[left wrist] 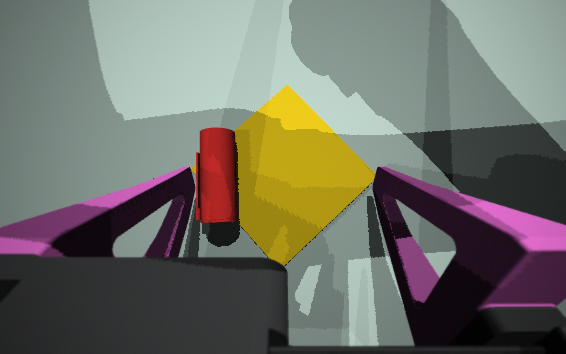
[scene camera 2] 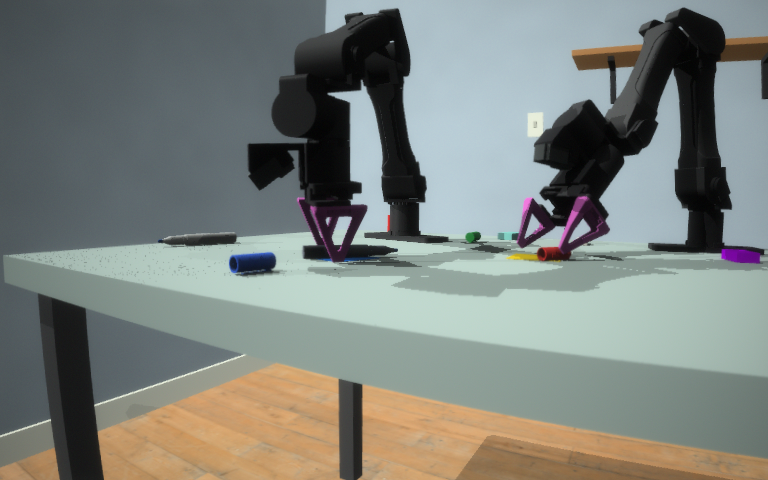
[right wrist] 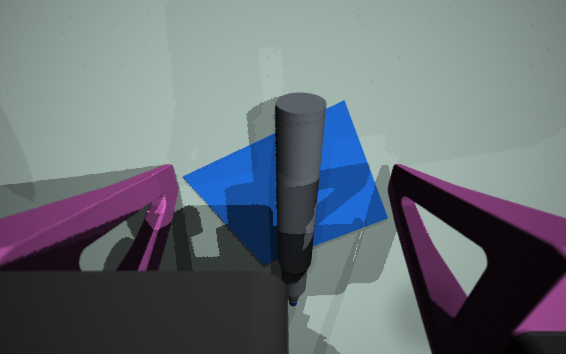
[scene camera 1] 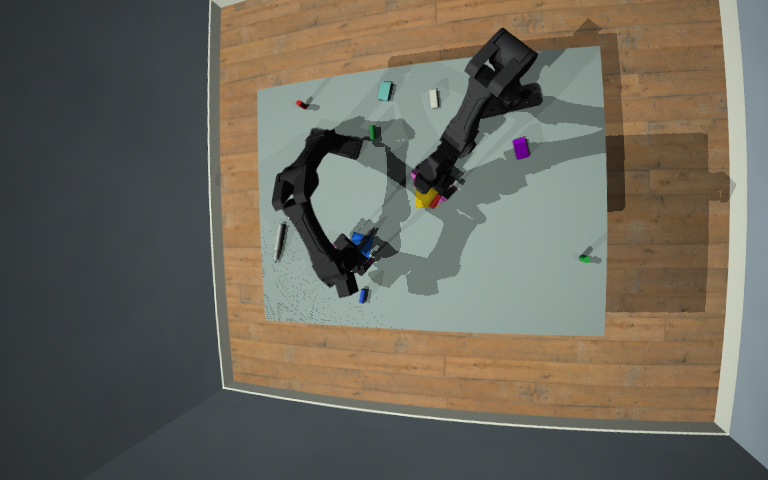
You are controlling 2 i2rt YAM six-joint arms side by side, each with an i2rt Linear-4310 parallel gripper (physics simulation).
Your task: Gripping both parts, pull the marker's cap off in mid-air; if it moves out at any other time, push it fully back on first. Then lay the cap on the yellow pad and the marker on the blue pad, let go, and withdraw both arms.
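Where they show: left gripper, fingertip midpoint: (left wrist: 283, 176) (scene camera 2: 539, 248) (scene camera 1: 426, 194); right gripper, fingertip midpoint: (scene camera 2: 330, 254) (right wrist: 283, 176) (scene camera 1: 358, 250); left arm's base, origin of the base link: (scene camera 2: 704, 251) (scene camera 1: 507, 101); right arm's base, origin of the base link: (scene camera 2: 404, 239) (scene camera 1: 334, 143).
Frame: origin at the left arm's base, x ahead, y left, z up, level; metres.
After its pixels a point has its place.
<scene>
The red cap (scene camera 1: 434, 201) @[x 0.270, y -0.285, z 0.019 m] (scene camera 2: 548, 253) @[x 0.290, y -0.291, z 0.011 m] (left wrist: 217, 175) @[x 0.268, y -0.284, z 0.019 m] lies on its side over one corner of the yellow pad (scene camera 1: 421, 199) @[x 0.254, y -0.328, z 0.001 m] (scene camera 2: 519, 256) @[x 0.246, y -0.334, z 0.001 m] (left wrist: 300, 160) @[x 0.243, y -0.320, z 0.001 m]. My left gripper (scene camera 1: 429, 186) @[x 0.243, y -0.305, z 0.014 m] (scene camera 2: 542, 249) @[x 0.243, y -0.305, z 0.014 m] (left wrist: 283, 176) @[x 0.243, y -0.305, z 0.014 m] is open low around it, with one finger close beside the cap; whether they touch is unclear. The dark marker (scene camera 2: 370, 250) @[x 0.350, y -0.530, z 0.010 m] (right wrist: 297, 155) @[x 0.394, y -0.592, z 0.018 m], uncapped with a blue tip, lies across the blue pad (scene camera 1: 359, 240) @[x 0.355, y -0.558, z 0.017 m] (right wrist: 350, 150). My right gripper (scene camera 1: 352, 254) @[x 0.385, y -0.575, z 0.005 m] (scene camera 2: 334, 253) @[x 0.385, y -0.575, z 0.005 m] (right wrist: 283, 176) @[x 0.385, y -0.575, z 0.005 m] is open, one finger on each side of the marker and apart from it. The arm hides part of the marker in scene camera 1.
A blue cap (scene camera 1: 363, 295) @[x 0.541, y -0.581, z 0.019 m] (scene camera 2: 252, 262) @[x 0.553, y -0.580, z 0.013 m] lies near the right gripper. A grey marker (scene camera 1: 280, 242) @[x 0.306, y -0.871, z 0.014 m] (scene camera 2: 198, 238) @[x 0.316, y -0.876, z 0.012 m] lies at the left. A green cylinder (scene camera 1: 372, 132) @[x 0.001, y -0.446, z 0.021 m] (scene camera 2: 472, 236) @[x 0.024, y -0.444, z 0.013 m], teal block (scene camera 1: 385, 90) @[x -0.131, y -0.377, z 0.015 m], white block (scene camera 1: 433, 98) @[x -0.062, y -0.226, z 0.012 m] and purple block (scene camera 1: 521, 148) @[x 0.160, y 0.010, z 0.015 m] (scene camera 2: 740, 255) @[x 0.190, y -0.002, z 0.011 m] lie around the arms.
</scene>
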